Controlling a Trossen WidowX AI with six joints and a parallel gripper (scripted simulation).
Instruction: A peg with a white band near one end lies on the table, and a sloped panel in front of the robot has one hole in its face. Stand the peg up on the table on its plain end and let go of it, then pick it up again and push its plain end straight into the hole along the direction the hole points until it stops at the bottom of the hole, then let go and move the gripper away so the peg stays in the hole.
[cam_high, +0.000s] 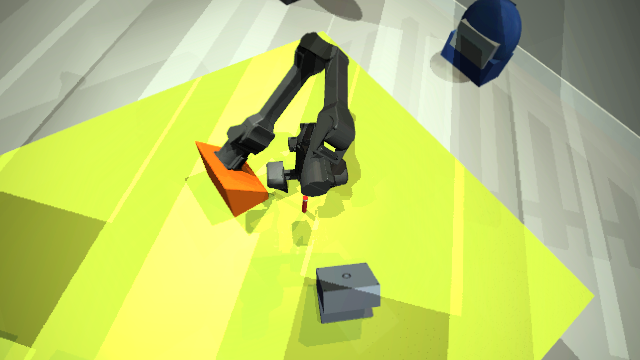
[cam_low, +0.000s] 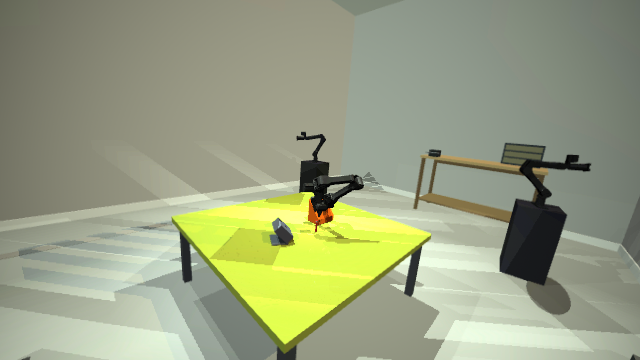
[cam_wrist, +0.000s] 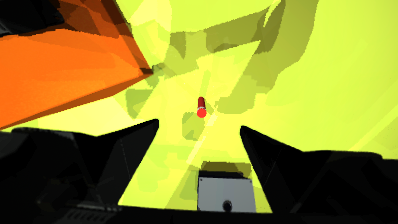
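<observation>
Now: the red peg 60 mm below my gripper tip. From my gripper tip the other things lie so: grey sloped panel (240 mm ahead, 70 mm to the right, 60 mm below).
</observation>
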